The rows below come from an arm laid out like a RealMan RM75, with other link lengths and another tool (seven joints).
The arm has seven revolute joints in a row. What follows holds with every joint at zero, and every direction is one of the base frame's.
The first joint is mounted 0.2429 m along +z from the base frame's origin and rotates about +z.
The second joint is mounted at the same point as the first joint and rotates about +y.
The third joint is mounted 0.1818 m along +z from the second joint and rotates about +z.
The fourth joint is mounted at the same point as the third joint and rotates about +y.
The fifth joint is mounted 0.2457 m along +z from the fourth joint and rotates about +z.
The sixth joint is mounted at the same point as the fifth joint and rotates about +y.
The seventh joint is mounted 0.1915 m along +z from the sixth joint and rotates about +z.
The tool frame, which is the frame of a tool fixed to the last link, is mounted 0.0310 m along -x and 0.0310 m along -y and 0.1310 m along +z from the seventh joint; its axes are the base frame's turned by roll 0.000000, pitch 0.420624 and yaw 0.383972 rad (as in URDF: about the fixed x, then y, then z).
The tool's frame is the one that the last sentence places.
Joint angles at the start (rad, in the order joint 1, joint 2, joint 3, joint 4, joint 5, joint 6, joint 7):
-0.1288, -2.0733, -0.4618, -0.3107, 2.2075, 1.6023, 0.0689
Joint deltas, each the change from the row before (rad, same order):
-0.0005, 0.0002, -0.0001, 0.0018, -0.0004, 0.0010, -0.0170
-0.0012, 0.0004, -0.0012, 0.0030, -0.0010, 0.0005, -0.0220
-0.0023, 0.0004, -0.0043, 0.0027, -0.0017, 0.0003, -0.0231
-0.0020, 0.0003, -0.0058, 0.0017, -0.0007, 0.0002, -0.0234
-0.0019, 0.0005, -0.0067, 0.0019, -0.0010, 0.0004, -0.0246
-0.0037, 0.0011, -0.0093, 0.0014, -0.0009, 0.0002, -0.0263
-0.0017, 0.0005, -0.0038, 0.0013, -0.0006, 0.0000, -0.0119
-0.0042, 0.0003, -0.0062, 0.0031, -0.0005, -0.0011, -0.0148
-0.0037, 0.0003, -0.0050, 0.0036, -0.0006, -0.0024, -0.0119
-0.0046, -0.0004, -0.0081, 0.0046, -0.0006, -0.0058, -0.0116
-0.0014, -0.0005, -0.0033, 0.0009, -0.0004, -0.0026, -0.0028
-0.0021, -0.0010, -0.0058, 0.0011, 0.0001, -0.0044, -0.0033
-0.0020, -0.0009, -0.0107, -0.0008, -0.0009, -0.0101, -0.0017
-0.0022, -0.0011, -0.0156, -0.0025, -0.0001, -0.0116, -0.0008
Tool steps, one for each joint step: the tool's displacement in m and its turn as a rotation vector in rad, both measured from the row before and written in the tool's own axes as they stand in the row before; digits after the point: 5 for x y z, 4 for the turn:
-0.00031, 0.00015, -0.00025, 0.0064, 0.0002, -0.0139
-0.00080, -0.00032, -0.00041, 0.0086, -0.0007, -0.0168
-0.00102, -0.00145, 0.00009, 0.0118, -0.0004, -0.0161
-0.00088, -0.00153, 0.00032, 0.0130, 0.0001, -0.0166
-0.00094, -0.00204, 0.00024, 0.0144, 0.0000, -0.0167
-0.00092, -0.00281, 0.00115, 0.0163, 0.0016, -0.0170
-0.00049, -0.00127, 0.00036, 0.0068, 0.0003, -0.0074
-0.00095, -0.00179, 0.00095, 0.0078, 0.0005, -0.0083
-0.00129, -0.00153, 0.00040, 0.0053, -0.0014, -0.0061
-0.00231, -0.00216, 0.00017, 0.0065, -0.0045, -0.0045
-0.00087, -0.00076, 0.00009, 0.0028, -0.0019, -0.0009
-0.00135, -0.00108, 0.00020, 0.0042, -0.0031, -0.0007
-0.00284, -0.00249, -0.00024, 0.0080, -0.0080, 0.0021
-0.00305, -0.00353, 0.00023, 0.0116, -0.0082, 0.0037

